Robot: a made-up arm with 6 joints. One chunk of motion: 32 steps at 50 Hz.
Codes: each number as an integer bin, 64 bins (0 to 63) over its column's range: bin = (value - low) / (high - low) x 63, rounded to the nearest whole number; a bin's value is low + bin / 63 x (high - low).
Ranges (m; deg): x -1.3..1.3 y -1.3..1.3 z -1.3..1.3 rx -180..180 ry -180..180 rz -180..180
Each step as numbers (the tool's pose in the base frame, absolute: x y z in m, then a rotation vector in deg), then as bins.
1 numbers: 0.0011 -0.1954 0.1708 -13.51 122.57 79.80
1 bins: 32 27 36 29 53 45
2 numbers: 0.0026 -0.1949 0.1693 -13.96 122.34 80.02
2 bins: 32 27 36 29 53 46
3 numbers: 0.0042 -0.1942 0.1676 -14.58 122.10 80.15
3 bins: 32 27 36 29 53 46
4 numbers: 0.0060 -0.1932 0.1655 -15.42 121.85 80.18
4 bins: 32 27 36 29 53 46
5 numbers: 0.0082 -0.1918 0.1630 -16.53 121.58 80.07
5 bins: 32 27 35 29 53 46
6 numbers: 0.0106 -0.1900 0.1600 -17.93 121.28 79.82
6 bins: 32 27 35 28 53 45
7 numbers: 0.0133 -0.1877 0.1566 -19.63 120.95 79.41
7 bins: 32 27 35 28 53 45
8 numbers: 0.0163 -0.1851 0.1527 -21.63 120.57 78.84
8 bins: 32 27 35 28 53 45
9 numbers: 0.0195 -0.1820 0.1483 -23.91 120.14 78.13
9 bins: 32 27 35 27 53 45
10 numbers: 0.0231 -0.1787 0.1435 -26.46 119.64 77.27
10 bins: 32 27 35 27 52 45
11 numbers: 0.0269 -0.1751 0.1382 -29.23 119.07 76.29
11 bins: 32 27 35 26 52 45
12 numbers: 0.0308 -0.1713 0.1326 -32.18 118.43 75.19
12 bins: 32 27 35 26 52 45
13 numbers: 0.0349 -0.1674 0.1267 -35.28 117.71 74.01
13 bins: 32 27 35 25 52 44
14 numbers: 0.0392 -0.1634 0.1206 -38.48 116.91 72.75
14 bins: 32 28 34 25 52 44
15 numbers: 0.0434 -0.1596 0.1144 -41.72 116.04 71.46
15 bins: 33 28 34 24 52 44
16 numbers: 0.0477 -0.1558 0.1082 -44.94 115.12 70.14
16 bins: 33 28 34 24 52 44
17 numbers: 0.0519 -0.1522 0.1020 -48.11 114.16 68.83
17 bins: 33 28 34 23 51 44
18 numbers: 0.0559 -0.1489 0.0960 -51.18 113.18 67.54
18 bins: 33 28 34 23 51 43
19 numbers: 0.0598 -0.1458 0.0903 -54.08 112.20 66.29
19 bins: 33 28 34 22 51 43
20 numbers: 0.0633 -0.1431 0.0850 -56.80 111.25 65.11
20 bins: 33 28 34 22 51 43
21 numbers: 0.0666 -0.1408 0.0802 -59.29 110.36 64.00
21 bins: 33 28 33 21 51 43
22 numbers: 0.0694 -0.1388 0.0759 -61.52 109.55 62.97
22 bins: 33 28 33 21 51 43
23 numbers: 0.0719 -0.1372 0.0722 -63.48 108.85 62.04
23 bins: 33 28 33 20 51 42
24 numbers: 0.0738 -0.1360 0.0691 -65.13 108.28 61.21
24 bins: 33 28 33 20 50 42
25 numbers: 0.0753 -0.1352 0.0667 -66.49 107.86 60.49
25 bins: 33 28 33 20 50 42
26 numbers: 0.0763 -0.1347 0.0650 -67.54 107.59 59.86
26 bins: 33 28 33 20 50 42
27 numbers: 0.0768 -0.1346 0.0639 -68.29 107.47 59.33
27 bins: 33 28 33 20 50 42
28 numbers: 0.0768 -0.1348 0.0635 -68.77 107.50 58.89
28 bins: 33 28 33 19 50 42
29 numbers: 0.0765 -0.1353 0.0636 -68.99 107.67 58.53
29 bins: 33 28 33 19 50 42
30 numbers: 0.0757 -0.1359 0.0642 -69.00 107.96 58.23
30 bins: 33 28 33 19 50 42
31 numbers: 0.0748 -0.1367 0.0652 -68.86 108.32 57.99
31 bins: 33 28 33 19 50 42
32 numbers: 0.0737 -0.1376 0.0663 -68.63 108.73 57.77
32 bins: 33 28 33 19 51 42
